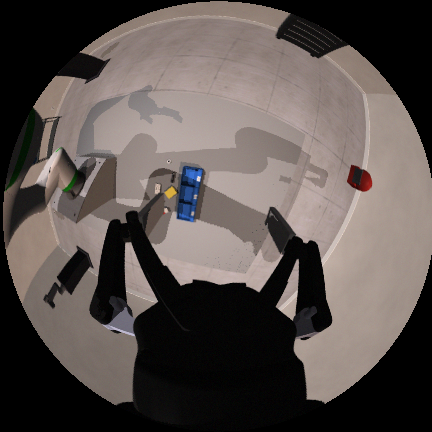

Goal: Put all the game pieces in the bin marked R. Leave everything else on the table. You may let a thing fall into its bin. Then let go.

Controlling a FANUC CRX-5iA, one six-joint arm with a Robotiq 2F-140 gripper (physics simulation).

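Frame: origin at the arm's base, x ahead, y left, z up, level; metres.
Where they show: gripper, fingertip midpoint: [216, 208]; arm's base at its link origin: [75, 185].
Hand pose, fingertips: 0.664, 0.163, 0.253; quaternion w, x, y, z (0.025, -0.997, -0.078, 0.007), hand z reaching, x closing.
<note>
Each offset is from my fingertips to the top centre of the thing, as dx, dy, dz. "*": to the spot under its first point. Level surfaces: height alone.
My gripper [216, 208] is open and empty, high above the table, its fingers wide apart. Three joined blue bins stand in a row: the top one @[* -0.097, -0.058, -0.460] [191, 175], the middle one @[-0.089, -0.144, -0.428] [187, 194] and the bottom one @[* -0.080, -0.234, -0.460] [186, 211]. Each has a small white label, too small to read, so I cannot tell which is R. Left of them lie a pale, domino-like piece @[-0.247, -0.158, -0.460] [158, 188] with dark marks, a yellow block @[-0.177, -0.159, -0.457] [170, 192], a small dark object @[-0.182, -0.088, -0.457] [173, 177], a small round ring-like object @[-0.218, -0.017, -0.459] [168, 161] and a small white and red object @[-0.202, -0.268, -0.454] [166, 210] beside the left finger pad.
The pale table @[dz -0.467] [220, 110] carries broad shadows of the arm. A grey pedestal [99, 185] with a white and green robot part [62, 170] stands at the left. A red object [359, 178] is far right, and a black slatted object [311, 35] is at the top.
</note>
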